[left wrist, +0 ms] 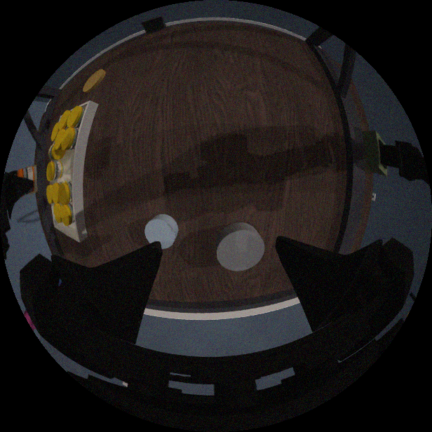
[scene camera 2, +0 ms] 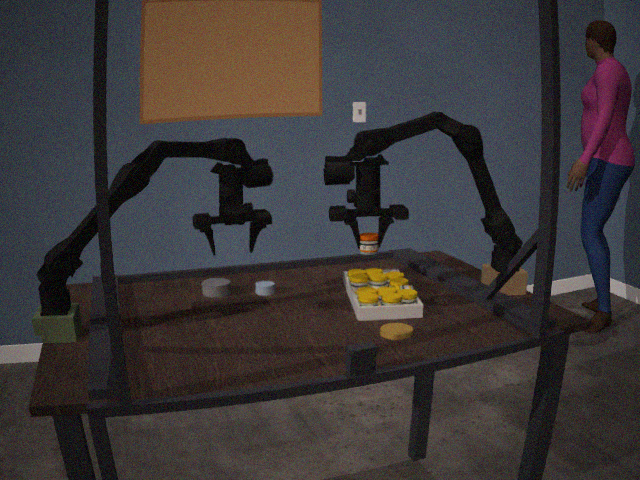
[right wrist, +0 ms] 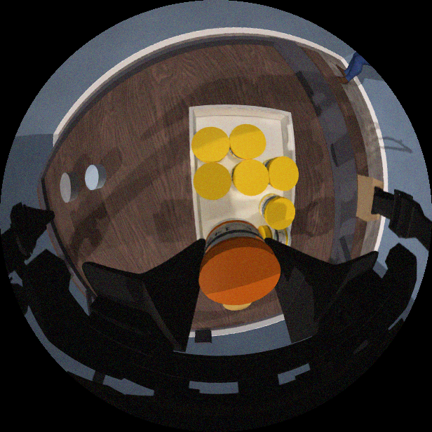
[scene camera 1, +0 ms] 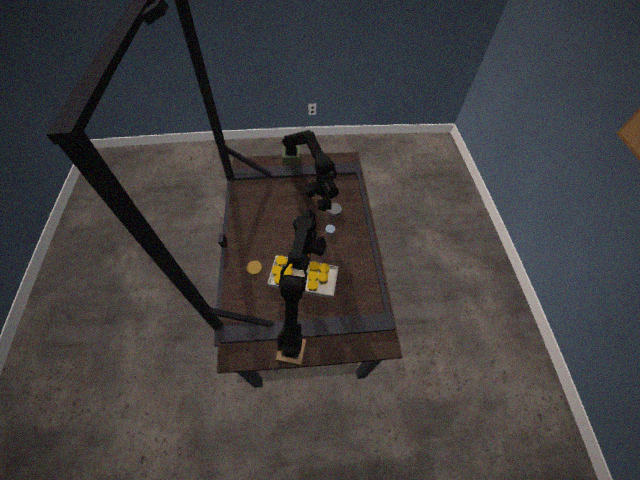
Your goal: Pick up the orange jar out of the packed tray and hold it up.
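Note:
Scene camera 2 gives me my left gripper [scene camera 2: 232,253] and my right gripper [scene camera 2: 368,248]. In the left wrist view I find my left gripper [left wrist: 219,245] again, along with a grey cylinder [left wrist: 238,245] and a pale blue disc [left wrist: 162,227]. The right wrist view has my left gripper [right wrist: 49,220] and my right gripper [right wrist: 235,244] in it, and there is an orange jar [right wrist: 238,267] too. That same view also shows me a yellow-lidded jar [right wrist: 211,180], a yellow-lidded jar [right wrist: 210,144], a yellow-lidded jar [right wrist: 278,211] and a yellow-lidded jar [right wrist: 283,173].

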